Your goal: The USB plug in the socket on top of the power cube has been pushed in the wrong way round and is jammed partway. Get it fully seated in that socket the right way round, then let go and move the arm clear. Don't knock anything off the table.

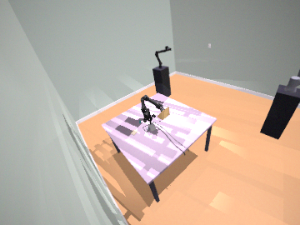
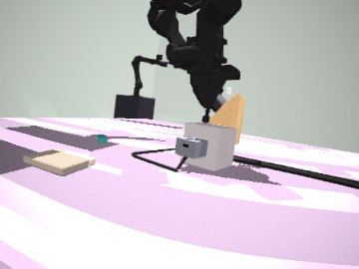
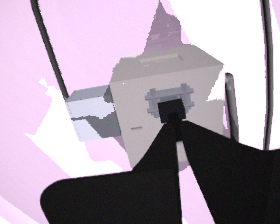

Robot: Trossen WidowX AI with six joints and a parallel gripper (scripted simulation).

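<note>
Right now my gripper tip is 20 mm above the dark USB plug. From my gripper tip the other things lie so: flat tan slab (220 mm ahead, 150 mm to the right, 100 mm below); then small cyan block (250 mm to the right, 100 mm below, 20 mm ahead).
</note>
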